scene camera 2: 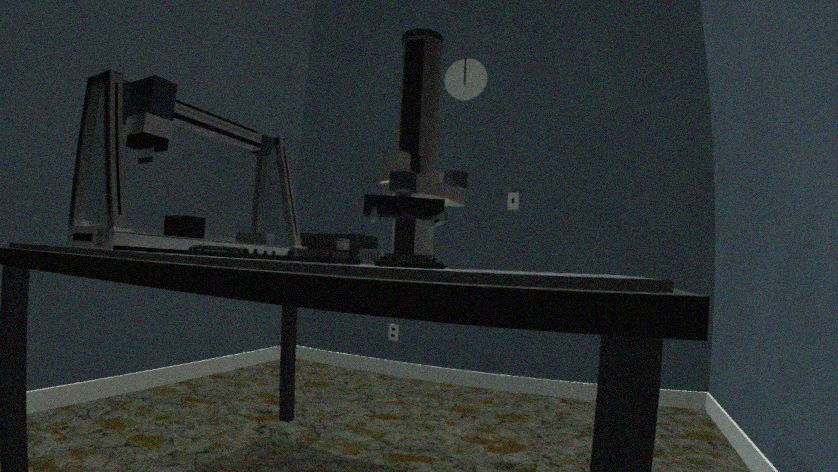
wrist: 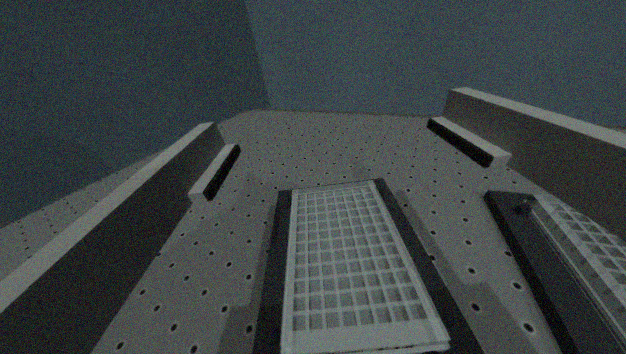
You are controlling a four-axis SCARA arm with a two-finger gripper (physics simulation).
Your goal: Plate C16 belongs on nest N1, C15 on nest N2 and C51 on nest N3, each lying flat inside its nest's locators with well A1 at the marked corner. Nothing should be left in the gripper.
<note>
The pictures show: the gripper and a low black unit.
The gripper is seen too in the wrist view.
</note>
